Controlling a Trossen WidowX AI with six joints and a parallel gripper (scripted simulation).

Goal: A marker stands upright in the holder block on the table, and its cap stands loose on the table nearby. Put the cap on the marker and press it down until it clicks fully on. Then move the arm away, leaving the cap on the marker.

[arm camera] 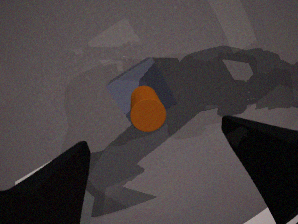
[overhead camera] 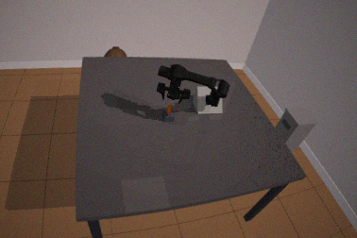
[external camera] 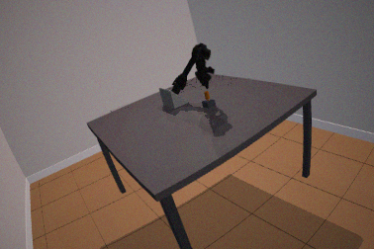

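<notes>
The orange cap lies 60 mm below my gripper tip.
</notes>
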